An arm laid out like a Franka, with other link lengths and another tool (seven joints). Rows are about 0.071 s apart.
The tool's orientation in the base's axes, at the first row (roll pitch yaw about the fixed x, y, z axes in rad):
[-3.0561 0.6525 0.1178]
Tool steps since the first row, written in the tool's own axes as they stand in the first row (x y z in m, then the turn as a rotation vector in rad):
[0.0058 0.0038 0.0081 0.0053 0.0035 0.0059]
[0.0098 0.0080 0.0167 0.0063 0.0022 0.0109]
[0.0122 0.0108 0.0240 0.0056 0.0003 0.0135]
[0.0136 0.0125 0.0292 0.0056 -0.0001 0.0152]
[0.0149 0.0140 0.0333 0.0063 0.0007 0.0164]
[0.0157 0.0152 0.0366 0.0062 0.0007 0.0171]
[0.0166 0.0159 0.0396 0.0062 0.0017 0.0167]
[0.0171 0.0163 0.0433 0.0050 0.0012 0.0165]
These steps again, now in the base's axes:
[-0.0001 -0.0031 -0.0102 0.0008 -0.0029 -0.0081]
[-0.0019 -0.0068 -0.0197 -0.0015 -0.0015 -0.0126]
[-0.0043 -0.0093 -0.0271 -0.0038 0.0004 -0.0141]
[-0.0063 -0.0108 -0.0322 -0.0049 0.0008 -0.0154]
[-0.0077 -0.0121 -0.0364 -0.0050 0.0001 -0.0169]
[-0.0090 -0.0132 -0.0395 -0.0055 0.0001 -0.0173]
[-0.0100 -0.0137 -0.0425 -0.0052 -0.0009 -0.0171]
[-0.0119 -0.0140 -0.0458 -0.0061 -0.0005 -0.0162]

